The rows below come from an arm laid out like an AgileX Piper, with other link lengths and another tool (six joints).
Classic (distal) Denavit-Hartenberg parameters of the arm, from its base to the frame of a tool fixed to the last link. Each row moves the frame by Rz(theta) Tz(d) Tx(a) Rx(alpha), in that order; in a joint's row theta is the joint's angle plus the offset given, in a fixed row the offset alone. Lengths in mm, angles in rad.
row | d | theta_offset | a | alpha
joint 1 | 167.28 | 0.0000 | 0.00 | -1.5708
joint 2 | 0.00 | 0.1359 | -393.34 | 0.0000
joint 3 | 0.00 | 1.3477 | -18.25 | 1.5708
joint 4 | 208.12 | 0.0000 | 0.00 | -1.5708
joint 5 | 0.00 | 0.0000 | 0.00 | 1.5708
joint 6 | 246.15 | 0.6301 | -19.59 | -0.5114
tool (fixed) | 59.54 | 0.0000 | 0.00 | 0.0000
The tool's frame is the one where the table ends.
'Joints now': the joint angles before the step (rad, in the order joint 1, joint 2, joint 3, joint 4, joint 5, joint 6). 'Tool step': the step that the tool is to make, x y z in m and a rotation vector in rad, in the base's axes. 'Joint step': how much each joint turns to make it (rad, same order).
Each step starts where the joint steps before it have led.
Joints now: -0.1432, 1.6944, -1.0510, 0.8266, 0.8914, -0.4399
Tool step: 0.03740, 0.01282, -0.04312, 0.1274, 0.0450, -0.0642
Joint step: -0.0009, 0.1634, 0.0485, 0.2506, -0.0673, -0.1784
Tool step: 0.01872, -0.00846, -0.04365, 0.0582, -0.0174, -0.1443
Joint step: 0.0000, 0.0935, 0.1855, 0.4314, -0.1206, -0.3835
